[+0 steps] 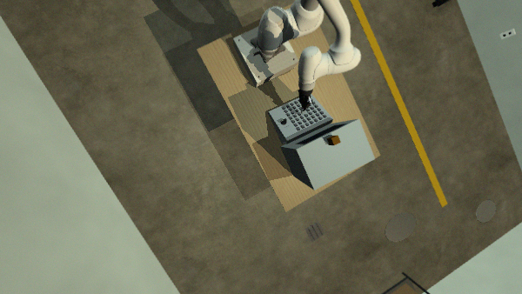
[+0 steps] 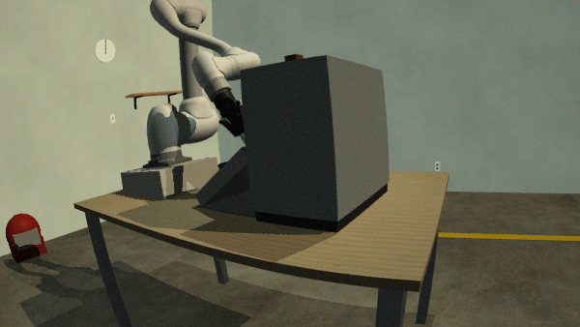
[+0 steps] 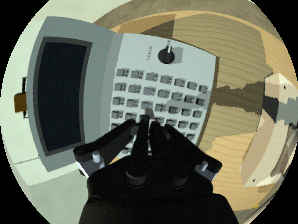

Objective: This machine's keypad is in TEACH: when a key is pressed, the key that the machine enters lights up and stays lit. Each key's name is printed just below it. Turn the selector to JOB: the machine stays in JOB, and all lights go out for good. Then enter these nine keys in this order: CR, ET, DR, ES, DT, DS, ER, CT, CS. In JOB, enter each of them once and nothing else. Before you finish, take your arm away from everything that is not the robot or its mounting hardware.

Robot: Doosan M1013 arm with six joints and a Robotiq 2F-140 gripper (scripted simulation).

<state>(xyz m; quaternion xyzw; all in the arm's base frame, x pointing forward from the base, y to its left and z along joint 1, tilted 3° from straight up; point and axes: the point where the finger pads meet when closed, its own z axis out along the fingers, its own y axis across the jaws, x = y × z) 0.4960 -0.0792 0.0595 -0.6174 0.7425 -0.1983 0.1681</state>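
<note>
Now: hand 9 cm above the key and 6 cm to the right of it. From my hand the other things lie so: sloped keypad 11 cm below, 4 cm ahead, 3 cm to the right; black selector knob 14 cm to the right, 6 cm below, 1 cm behind.
</note>
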